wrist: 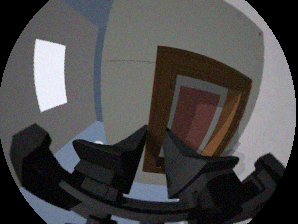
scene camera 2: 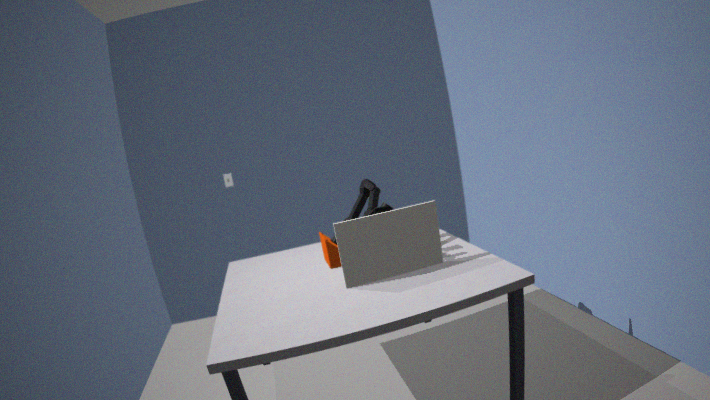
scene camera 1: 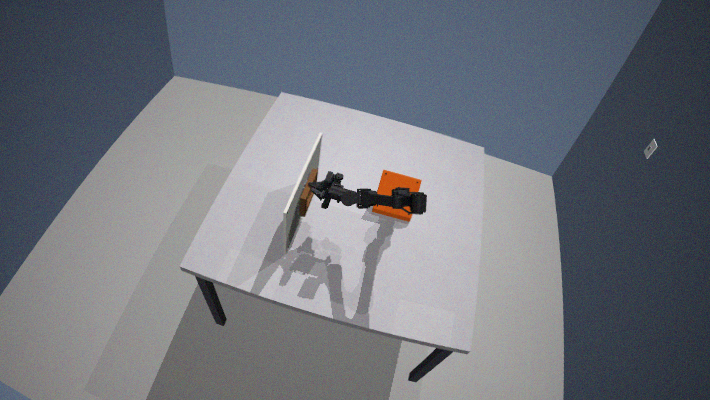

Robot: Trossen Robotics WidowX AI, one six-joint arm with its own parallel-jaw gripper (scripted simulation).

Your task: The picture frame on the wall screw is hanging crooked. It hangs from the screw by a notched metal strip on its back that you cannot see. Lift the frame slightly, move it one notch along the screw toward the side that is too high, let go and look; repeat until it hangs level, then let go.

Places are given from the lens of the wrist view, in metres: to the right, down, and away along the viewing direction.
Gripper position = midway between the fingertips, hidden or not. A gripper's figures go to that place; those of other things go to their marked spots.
my gripper (wrist: 155,128): 0.01, 0.02, 0.10
brown wooden picture frame (wrist: 201,100): 0.07, -0.02, 0.09
pale wall panel (wrist: 128,58): -0.02, -0.07, 0.09
